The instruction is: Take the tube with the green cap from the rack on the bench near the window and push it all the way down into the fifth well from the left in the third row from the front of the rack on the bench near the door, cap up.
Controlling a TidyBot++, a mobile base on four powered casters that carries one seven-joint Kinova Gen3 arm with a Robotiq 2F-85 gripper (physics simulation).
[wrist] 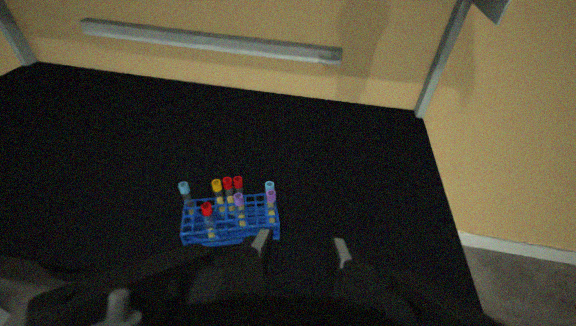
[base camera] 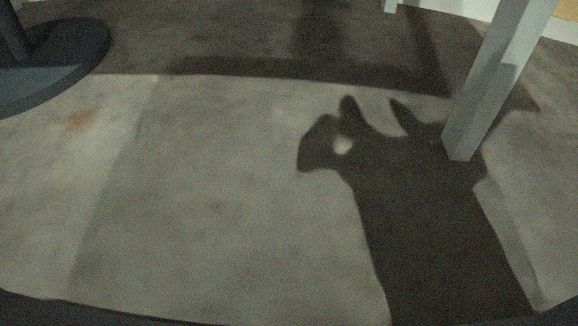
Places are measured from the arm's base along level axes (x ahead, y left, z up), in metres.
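Pixels of known places: gripper, fingertip midpoint: [wrist: 299,250].
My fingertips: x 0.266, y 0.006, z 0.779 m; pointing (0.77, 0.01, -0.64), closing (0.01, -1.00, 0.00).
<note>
Behind a point stands the place of what it marks.
A blue tube rack [wrist: 195,237] {z 0.395, x 0.504, y 0.217 m} stands on a black bench top [wrist: 125,145] {z 0.366, x 0.788, y 0.532 m} in the wrist view, below the middle and left of centre. Its tubes carry a light blue cap [wrist: 184,188] {z 0.482, x 0.556, y 0.244 m} at the left, a yellow-orange cap [wrist: 216,185] {z 0.483, x 0.574, y 0.185 m}, several red caps, a purple cap [wrist: 238,199] {z 0.484, x 0.544, y 0.132 m} and, at the right end, a light blue and a purple cap [wrist: 271,196] {z 0.483, x 0.563, y 0.070 m}. A green cap does not show. Which bench this is I cannot tell. My gripper [wrist: 299,250] {z 0.779, x 0.266, y 0.006 m} is partly open with nothing between its fingers; the left fingertip overlaps the rack's lower right edge in the view.
A yellow wall [wrist: 510,150] {z 0.216, x 1.192, y -0.764 m} with a pale horizontal bar [wrist: 210,42] {z 0.543, x 1.153, y 0.379 m} stands behind the bench, and pale posts rise at its far corners. In the base camera view, a pale bench leg [base camera: 482,105] {z -0.279, x 0.435, y -0.281 m} stands at the right and a dark round base [base camera: 95,42] {z -0.367, x 0.748, y 0.468 m} at the upper left. Shadows cross the floor.
</note>
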